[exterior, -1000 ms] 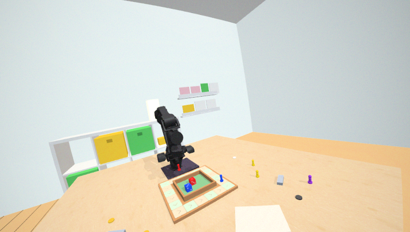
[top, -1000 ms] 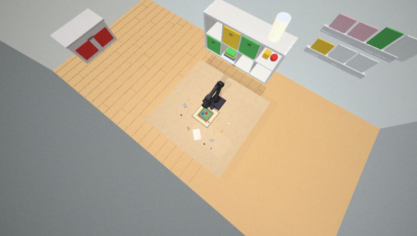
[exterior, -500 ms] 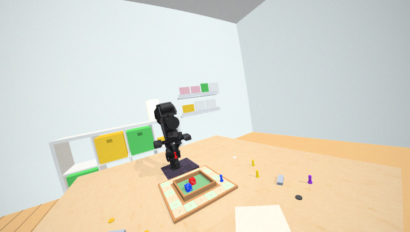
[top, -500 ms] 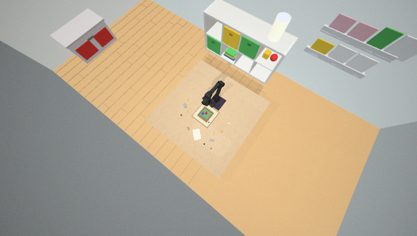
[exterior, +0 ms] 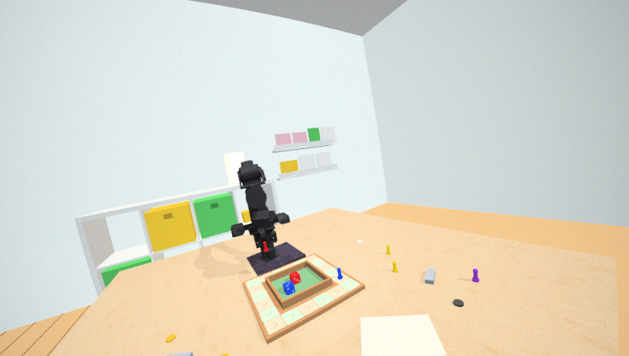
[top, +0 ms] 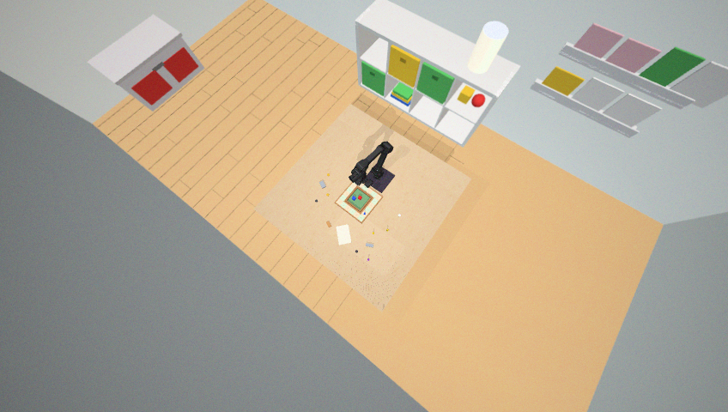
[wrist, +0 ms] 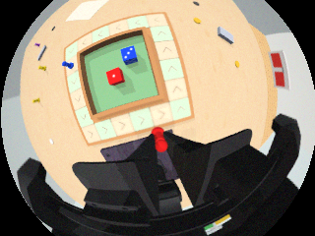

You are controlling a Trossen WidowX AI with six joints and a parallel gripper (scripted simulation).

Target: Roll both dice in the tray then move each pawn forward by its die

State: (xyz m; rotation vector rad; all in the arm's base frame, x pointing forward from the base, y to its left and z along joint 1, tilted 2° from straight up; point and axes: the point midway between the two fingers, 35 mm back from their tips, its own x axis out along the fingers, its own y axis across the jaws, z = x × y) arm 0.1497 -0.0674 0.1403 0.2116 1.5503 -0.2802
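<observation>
The blue pawn is 200 mm ahead of my gripper tip, 120 mm to the left of it and 80 mm below it. The rest, counted from my gripper tip: green tray (120 mm ahead, 30 mm to the left, 110 mm below); then white sheet (430 mm ahead, 50 mm to the left, 110 mm below); then red pawn (10 mm above).
</observation>
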